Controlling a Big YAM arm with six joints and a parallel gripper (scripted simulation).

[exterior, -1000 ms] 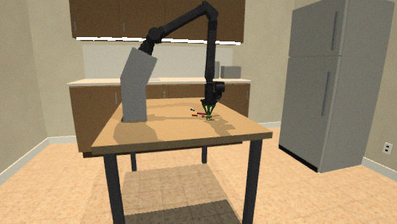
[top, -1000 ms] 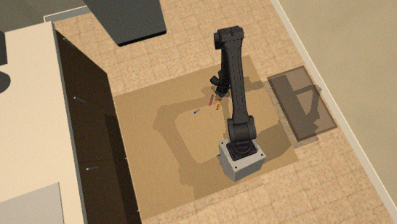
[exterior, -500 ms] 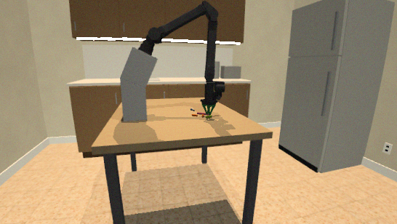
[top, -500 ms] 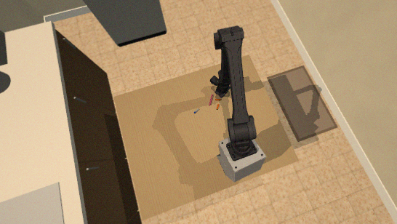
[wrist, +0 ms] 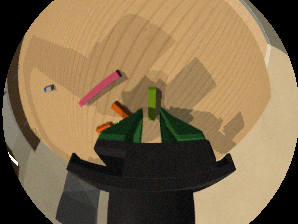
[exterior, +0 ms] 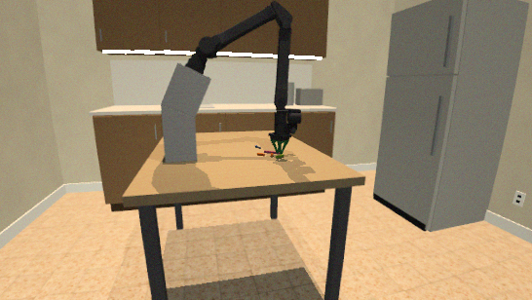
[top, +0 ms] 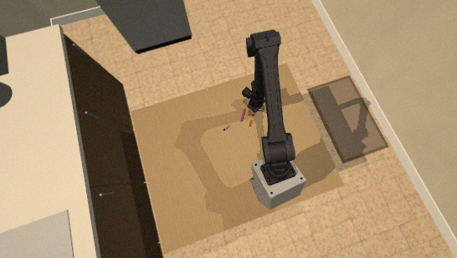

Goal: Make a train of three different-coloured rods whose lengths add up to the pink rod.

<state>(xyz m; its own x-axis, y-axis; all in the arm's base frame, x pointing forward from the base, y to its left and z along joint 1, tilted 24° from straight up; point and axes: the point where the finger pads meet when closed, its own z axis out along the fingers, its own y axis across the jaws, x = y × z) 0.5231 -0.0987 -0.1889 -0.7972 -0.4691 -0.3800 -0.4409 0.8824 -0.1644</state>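
The lime rod is 20 mm below my hand. Round my hand: grey rod 210 mm to the left, 60 mm behind, 20 mm below; then blue rod 230 mm to the left, 70 mm behind, 20 mm below; then pink rod 80 mm to the left, 20 mm below, 10 mm behind.
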